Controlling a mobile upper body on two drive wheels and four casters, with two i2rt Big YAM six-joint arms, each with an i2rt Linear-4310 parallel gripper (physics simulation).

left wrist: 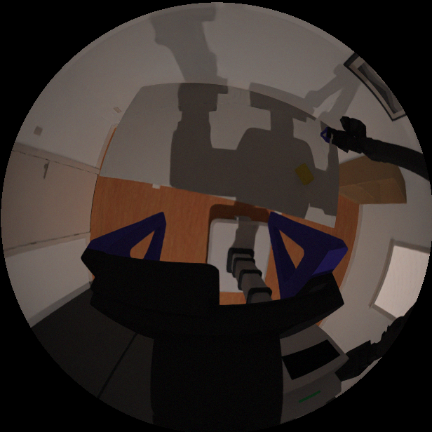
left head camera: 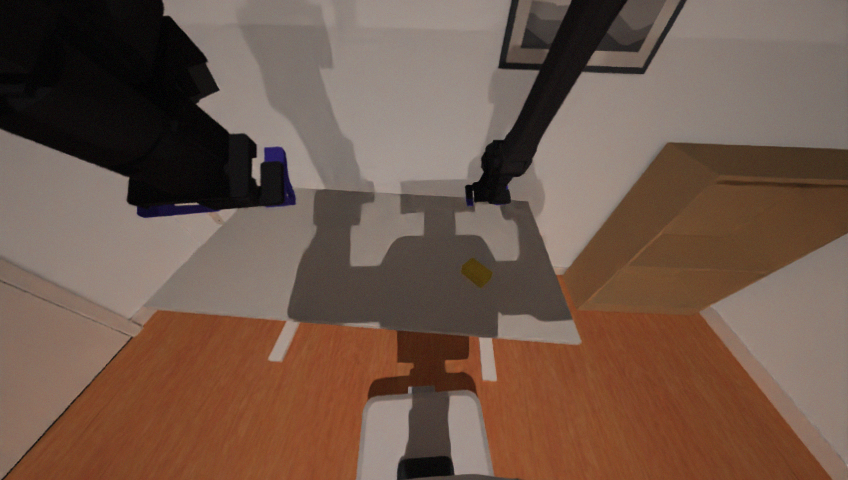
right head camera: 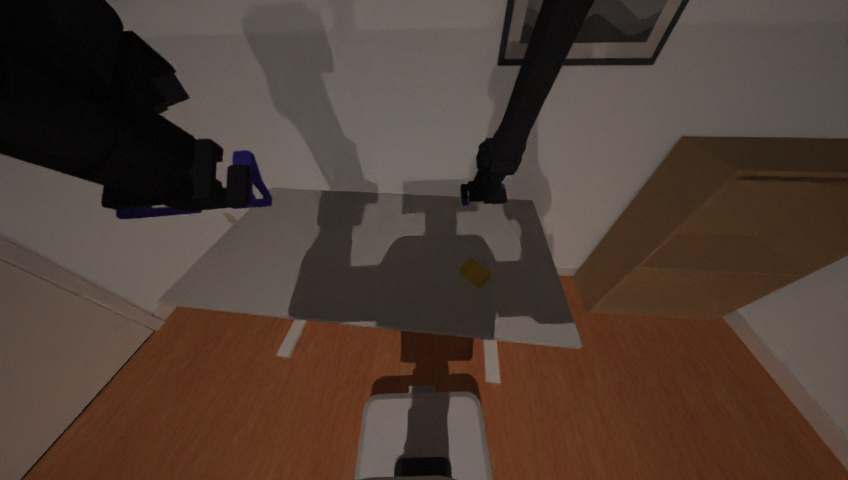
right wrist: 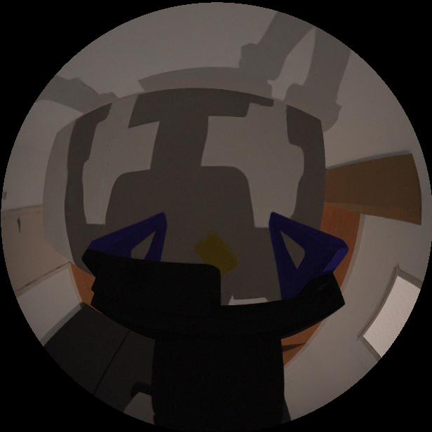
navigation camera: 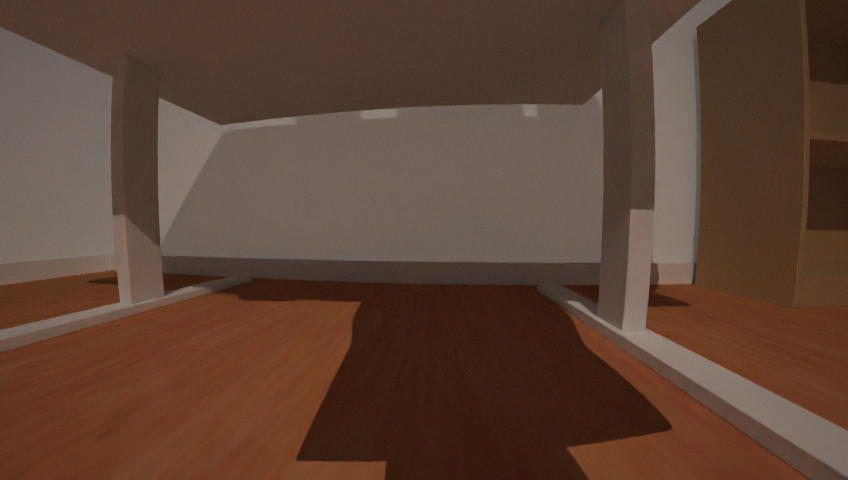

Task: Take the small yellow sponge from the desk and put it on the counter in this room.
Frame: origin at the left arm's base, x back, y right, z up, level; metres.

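Seen in the pictures: left gripper, between the fingertips: (left head camera: 257,203) (right head camera: 236,204); right gripper, between the fingertips: (left head camera: 481,203) (right head camera: 478,203).
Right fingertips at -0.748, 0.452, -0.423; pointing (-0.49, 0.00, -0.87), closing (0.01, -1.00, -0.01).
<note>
A point is followed by its place in that frame, as x, y, z.
The yellow sponge (left head camera: 476,273) {-0.604, 0.444, -0.645} (right head camera: 475,273) {-0.606, 0.448, -0.645} (left wrist: 304,174) (right wrist: 216,251) is a small block in shadow on the grey desk (left head camera: 226,267) {-0.713, -0.553, -0.690} (right head camera: 238,255) {-0.773, -0.568, -0.690} (left wrist: 135,145) (right wrist: 270,160), right of the middle in the head views. My right gripper (left head camera: 487,201) {-0.748, 0.452, -0.424} (right head camera: 483,199) {-0.748, 0.452, -0.424} (left wrist: 327,137) (right wrist: 217,217) is open and empty above the desk, farther back than the sponge in the head views. In the right wrist view the sponge shows between and below the fingertips, partly behind the gripper body. My left gripper (left head camera: 217,208) (right head camera: 193,209) (left wrist: 216,217) is open and empty, high at the left. The counter does not show.
A wooden shelf unit (left head camera: 630,226) {-0.919, 1.351, -0.731} (right head camera: 642,220) {-0.941, 1.353, -0.715} (navigation camera: 749,148) {-0.915, 1.351, -0.902} stands right of the desk. A framed picture (left head camera: 583,70) {-1.137, 0.875, -0.103} (right head camera: 606,61) {-1.129, 0.939, -0.096} hangs on the wall behind. Desk legs (navigation camera: 136,178) {-0.897, -0.549, -1.041} with long floor bars stand ahead of my white base (left head camera: 386,428) {-0.202, 0.072, -1.150}.
</note>
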